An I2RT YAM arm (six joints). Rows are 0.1 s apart.
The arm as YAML. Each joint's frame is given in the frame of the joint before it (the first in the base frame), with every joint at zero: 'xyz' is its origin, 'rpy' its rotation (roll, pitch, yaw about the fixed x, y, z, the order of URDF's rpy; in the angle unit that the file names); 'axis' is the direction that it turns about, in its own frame. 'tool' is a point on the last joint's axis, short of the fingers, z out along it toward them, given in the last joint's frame.
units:
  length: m
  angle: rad
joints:
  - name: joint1
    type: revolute
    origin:
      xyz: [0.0, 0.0, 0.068]
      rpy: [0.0, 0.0, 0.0]
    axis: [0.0, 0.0, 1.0]
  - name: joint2
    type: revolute
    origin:
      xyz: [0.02, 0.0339, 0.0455]
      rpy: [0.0, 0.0, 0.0]
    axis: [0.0, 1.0, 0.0]
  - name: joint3
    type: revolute
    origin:
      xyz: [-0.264, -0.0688, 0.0]
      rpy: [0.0, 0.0, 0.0]
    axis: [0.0, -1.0, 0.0]
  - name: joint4
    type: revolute
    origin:
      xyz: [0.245, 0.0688, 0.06]
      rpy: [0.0, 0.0, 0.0]
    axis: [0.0, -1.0, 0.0]
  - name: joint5
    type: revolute
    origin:
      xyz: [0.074, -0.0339, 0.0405]
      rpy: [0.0, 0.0, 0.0]
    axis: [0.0, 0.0, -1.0]
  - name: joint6
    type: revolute
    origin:
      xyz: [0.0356, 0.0, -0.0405]
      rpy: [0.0, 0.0, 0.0]
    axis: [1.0, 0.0, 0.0]
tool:
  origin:
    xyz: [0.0, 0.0, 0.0]
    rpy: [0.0, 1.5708, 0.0]
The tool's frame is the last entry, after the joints.
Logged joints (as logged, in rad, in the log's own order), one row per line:
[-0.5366 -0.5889 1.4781 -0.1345 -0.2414 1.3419]
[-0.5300 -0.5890 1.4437 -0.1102 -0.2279 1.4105]
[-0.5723 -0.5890 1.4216 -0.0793 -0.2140 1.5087]
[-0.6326 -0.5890 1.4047 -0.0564 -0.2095 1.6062]
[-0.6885 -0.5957 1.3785 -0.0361 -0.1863 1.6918]
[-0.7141 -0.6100 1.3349 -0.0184 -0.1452 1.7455]
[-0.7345 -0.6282 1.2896 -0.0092 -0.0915 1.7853]
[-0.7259 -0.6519 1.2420 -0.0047 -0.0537 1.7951]
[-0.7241 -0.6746 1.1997 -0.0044 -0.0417 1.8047]
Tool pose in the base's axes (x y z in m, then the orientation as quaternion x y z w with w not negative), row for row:
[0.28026 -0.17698 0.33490 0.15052 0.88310 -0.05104 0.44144]
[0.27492 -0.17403 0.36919 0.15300 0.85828 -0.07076 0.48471]
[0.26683 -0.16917 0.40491 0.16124 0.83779 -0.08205 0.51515]
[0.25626 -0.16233 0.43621 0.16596 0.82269 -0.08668 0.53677]
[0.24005 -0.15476 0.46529 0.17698 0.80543 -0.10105 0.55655]
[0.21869 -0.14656 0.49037 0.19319 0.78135 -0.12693 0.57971]
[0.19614 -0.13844 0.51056 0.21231 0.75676 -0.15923 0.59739]
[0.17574 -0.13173 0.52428 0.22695 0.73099 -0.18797 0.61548]
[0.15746 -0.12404 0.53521 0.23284 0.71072 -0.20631 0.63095]
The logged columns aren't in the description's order. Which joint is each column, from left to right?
Columns, left to right: joint4, joint1, joint2, joint6, joint5, joint3.
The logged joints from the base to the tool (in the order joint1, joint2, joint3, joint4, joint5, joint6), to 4 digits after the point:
[-0.5889 1.4781 1.3419 -0.5366 -0.2414 -0.1345]
[-0.5890 1.4437 1.4105 -0.5300 -0.2279 -0.1102]
[-0.5890 1.4216 1.5087 -0.5723 -0.2140 -0.0793]
[-0.5890 1.4047 1.6062 -0.6326 -0.2095 -0.0564]
[-0.5957 1.3785 1.6918 -0.6885 -0.1863 -0.0361]
[-0.6100 1.3349 1.7455 -0.7141 -0.1452 -0.0184]
[-0.6282 1.2896 1.7853 -0.7345 -0.0915 -0.0092]
[-0.6519 1.2420 1.7951 -0.7259 -0.0537 -0.0047]
[-0.6746 1.1997 1.8047 -0.7241 -0.0417 -0.0044]

